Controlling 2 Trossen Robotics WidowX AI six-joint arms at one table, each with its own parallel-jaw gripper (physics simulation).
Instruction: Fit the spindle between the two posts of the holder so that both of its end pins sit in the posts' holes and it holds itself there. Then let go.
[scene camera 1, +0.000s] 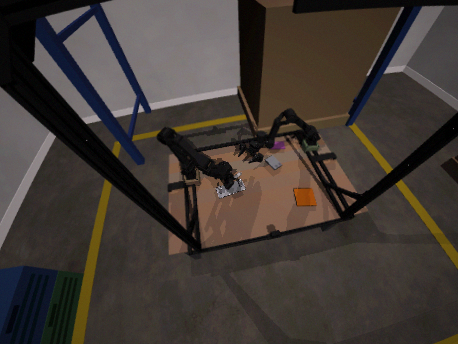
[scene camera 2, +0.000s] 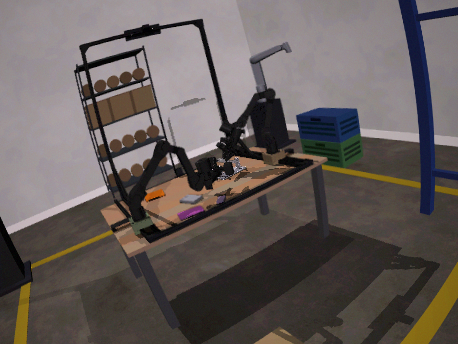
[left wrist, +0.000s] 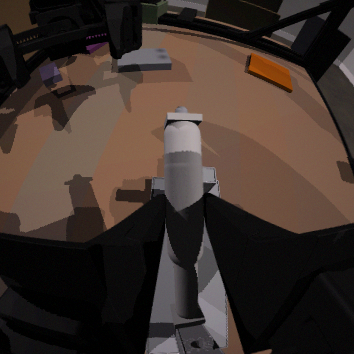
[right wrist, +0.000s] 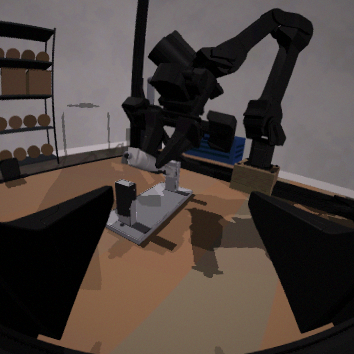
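Pixels of known places: left gripper, fingertip midpoint: (scene camera 1: 234, 177) (scene camera 2: 224, 161) (left wrist: 183, 200) (right wrist: 148, 163); right gripper, fingertip midpoint: (scene camera 1: 243, 159) (scene camera 2: 221, 164) (left wrist: 67, 65) (right wrist: 182, 195); left arm's base, link origin: (scene camera 1: 191, 175) (scene camera 2: 273, 152) (right wrist: 258, 164); right arm's base, link origin: (scene camera 1: 311, 142) (scene camera 2: 139, 217) (left wrist: 148, 0).
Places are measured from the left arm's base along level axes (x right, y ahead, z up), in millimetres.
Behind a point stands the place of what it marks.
My left gripper (left wrist: 183, 200) {x 90, y 286, z 30 mm} (right wrist: 148, 163) {x 90, y 286, z 30 mm} is shut on the pale spindle (left wrist: 183, 170) {x 84, y 295, z 48 mm} (right wrist: 143, 159) {x 69, y 312, z 45 mm}, above the grey holder (scene camera 1: 222, 193) {x 143, y 193, z -55 mm} (right wrist: 160, 215) {x 76, y 271, z -55 mm}. In the left wrist view the spindle's far end, with a square collar and a pin, points up the picture. Its thin near end reaches a post top with a hole at the bottom. In the right wrist view the spindle's right end is by the top of the holder's far post (right wrist: 172, 175) {x 101, y 217, z -7 mm}; its left end is in the air, apart from the near post (right wrist: 125, 202) {x 93, y 324, z -19 mm}. My right gripper (scene camera 1: 249, 154) {x -26, y 362, z 52 mm} (right wrist: 182, 195) {x -26, y 362, z 52 mm} is open and empty.
A grey block (scene camera 1: 273, 162) {x -37, y 583, z -48 mm} (scene camera 2: 191, 199) {x -70, y 591, z -48 mm} (left wrist: 145, 60) {x -29, y 565, z -48 mm}, an orange plate (scene camera 1: 304, 197) {x 261, y 704, z -54 mm} (scene camera 2: 155, 195) {x 231, y 707, z -54 mm} (left wrist: 270, 73) {x 251, y 680, z -54 mm}, a magenta piece (scene camera 1: 278, 145) {x -192, y 667, z -53 mm} (scene camera 2: 191, 213) {x -223, y 660, z -53 mm} and a small violet block (scene camera 2: 221, 199) {x -224, y 496, z -48 mm} (left wrist: 50, 73) {x -195, y 482, z -48 mm} lie on the table. Black rails edge it.
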